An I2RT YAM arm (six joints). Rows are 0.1 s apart.
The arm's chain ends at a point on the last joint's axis. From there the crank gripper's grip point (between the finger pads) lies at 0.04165 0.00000 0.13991 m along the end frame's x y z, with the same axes.
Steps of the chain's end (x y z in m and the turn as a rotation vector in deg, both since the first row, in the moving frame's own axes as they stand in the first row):
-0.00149, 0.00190, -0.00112, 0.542, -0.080, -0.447
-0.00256, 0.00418, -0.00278, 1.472, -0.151, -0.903
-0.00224, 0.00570, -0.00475, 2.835, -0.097, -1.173
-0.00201, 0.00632, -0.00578, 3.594, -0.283, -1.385
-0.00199, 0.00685, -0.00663, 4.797, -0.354, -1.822
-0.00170, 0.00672, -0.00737, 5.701, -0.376, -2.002
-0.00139, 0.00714, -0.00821, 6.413, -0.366, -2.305
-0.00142, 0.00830, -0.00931, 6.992, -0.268, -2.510
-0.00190, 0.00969, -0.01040, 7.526, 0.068, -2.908
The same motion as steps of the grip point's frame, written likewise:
-0.00169, 0.00025, -0.00107, 0.542, -0.080, -0.447
-0.00296, -0.00007, -0.00273, 1.472, -0.151, -0.903
-0.00256, -0.00207, -0.00487, 2.835, -0.097, -1.173
-0.00282, -0.00345, -0.00588, 3.594, -0.283, -1.385
-0.00306, -0.00617, -0.00692, 4.797, -0.354, -1.822
-0.00289, -0.00863, -0.00786, 5.701, -0.376, -2.002
-0.00263, -0.01015, -0.00892, 6.413, -0.366, -2.305
-0.00249, -0.01054, -0.01027, 6.992, -0.268, -2.510
-0.00225, -0.01073, -0.01179, 7.526, 0.068, -2.908

